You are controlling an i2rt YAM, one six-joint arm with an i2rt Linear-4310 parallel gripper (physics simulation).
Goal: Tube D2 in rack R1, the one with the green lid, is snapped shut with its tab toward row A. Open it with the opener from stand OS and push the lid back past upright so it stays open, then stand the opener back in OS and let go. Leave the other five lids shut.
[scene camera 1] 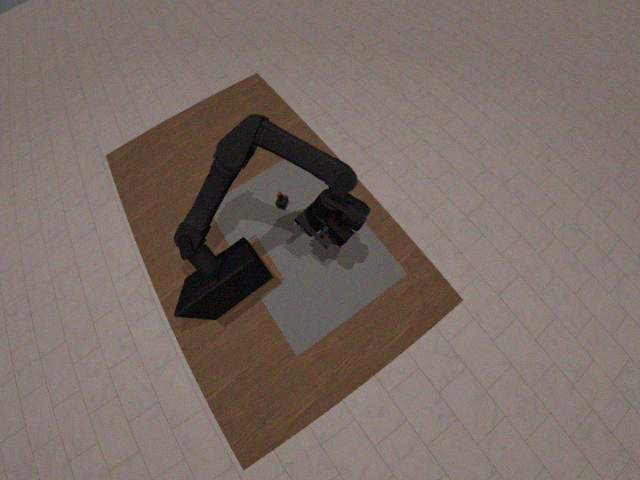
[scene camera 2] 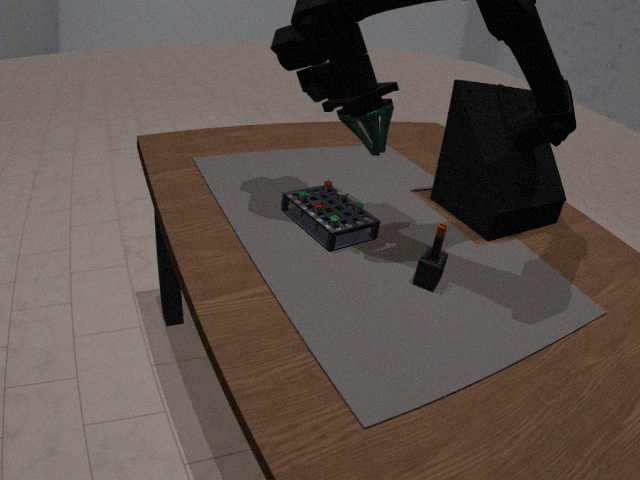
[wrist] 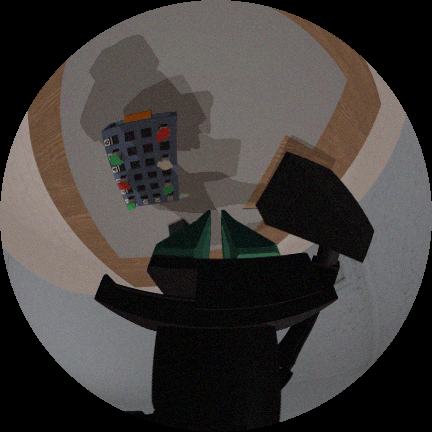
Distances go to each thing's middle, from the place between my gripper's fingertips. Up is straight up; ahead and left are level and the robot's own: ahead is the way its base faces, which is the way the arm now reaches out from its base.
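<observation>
My gripper: 90 mm above the dark stand (scene camera 2: 428,274), 170 mm to the right of it.
</observation>
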